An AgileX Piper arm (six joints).
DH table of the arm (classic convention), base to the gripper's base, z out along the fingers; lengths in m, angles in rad. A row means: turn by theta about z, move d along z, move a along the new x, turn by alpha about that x. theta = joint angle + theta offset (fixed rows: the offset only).
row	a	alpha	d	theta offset
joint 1	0	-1.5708	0.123	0
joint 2	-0.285	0	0	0.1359
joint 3	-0.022	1.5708	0	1.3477
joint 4	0	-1.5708	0.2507	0
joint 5	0	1.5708	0	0
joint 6	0	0	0.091	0
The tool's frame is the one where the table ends.
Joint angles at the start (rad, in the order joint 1, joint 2, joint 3, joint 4, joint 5, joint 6):
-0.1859, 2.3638, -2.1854, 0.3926, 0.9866, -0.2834
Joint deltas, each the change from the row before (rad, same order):
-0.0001, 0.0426, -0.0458, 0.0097, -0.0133, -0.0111
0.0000, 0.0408, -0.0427, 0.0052, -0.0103, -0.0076
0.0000, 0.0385, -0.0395, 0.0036, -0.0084, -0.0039
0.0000, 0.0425, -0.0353, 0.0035, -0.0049, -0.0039
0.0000, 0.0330, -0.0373, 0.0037, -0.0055, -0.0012
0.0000, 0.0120, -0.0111, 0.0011, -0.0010, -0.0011
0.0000, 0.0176, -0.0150, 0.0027, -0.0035, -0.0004
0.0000, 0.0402, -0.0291, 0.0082, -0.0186, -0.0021
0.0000, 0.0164, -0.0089, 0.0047, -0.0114, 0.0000
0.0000, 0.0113, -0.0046, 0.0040, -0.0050, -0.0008
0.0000, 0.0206, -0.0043, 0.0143, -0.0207, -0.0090
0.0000, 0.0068, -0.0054, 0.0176, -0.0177, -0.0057
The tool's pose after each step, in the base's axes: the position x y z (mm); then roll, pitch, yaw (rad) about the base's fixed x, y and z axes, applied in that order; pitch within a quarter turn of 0, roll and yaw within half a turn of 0. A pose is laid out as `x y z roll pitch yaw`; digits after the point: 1 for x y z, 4 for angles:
528.2 -69.4 210.2 2.8473 0.5670 3.0224
535.4 -70.6 201.6 2.8472 0.5809 3.0239
541.7 -71.7 192.9 2.8465 0.5909 3.0230
547.3 -72.7 180.4 2.8448 0.5896 3.0229
552.1 -73.4 173.6 2.8421 0.5995 3.0198
553.6 -73.7 170.4 2.8415 0.5999 3.0198
555.7 -73.9 165.2 2.8387 0.6008 3.0169
560.7 -74.8 152.4 2.8315 0.6076 3.0060
562.7 -75.1 146.4 2.8266 0.6107 2.9979
563.7 -75.1 141.7 2.8225 0.6089 2.9936
566.0 -75.2 132.6 2.8126 0.6146 2.9843
568.0 -74.9 131.6 2.7966 0.6313 2.9692

